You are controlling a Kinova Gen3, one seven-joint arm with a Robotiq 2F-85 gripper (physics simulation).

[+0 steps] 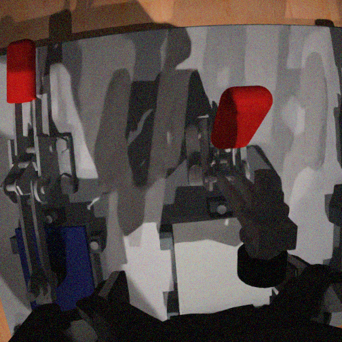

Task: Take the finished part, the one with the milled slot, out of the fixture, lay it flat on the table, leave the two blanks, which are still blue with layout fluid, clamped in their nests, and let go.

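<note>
The pale, bare-metal part [215, 270] lies in the middle nest at bottom centre; no slot can be made out on its visible face. The red-handled clamp [241, 117] stands behind it, and its dark arm with a black round tip [262, 265] hangs over the part's right side; whether the tip touches is unclear. One blue blank [77, 265] sits in the left nest under the arm of another red-handled clamp [21, 72]. The second blank does not show. My gripper [198, 276] is open, its dark fingers at the bottom, left and right of the pale part.
The grey fixture plate [220, 55] carries the nests and clamps and is streaked with shadows. Dark hardware [334, 207] stands at the right edge. The wooden table [225, 12] shows beyond the plate's far edge.
</note>
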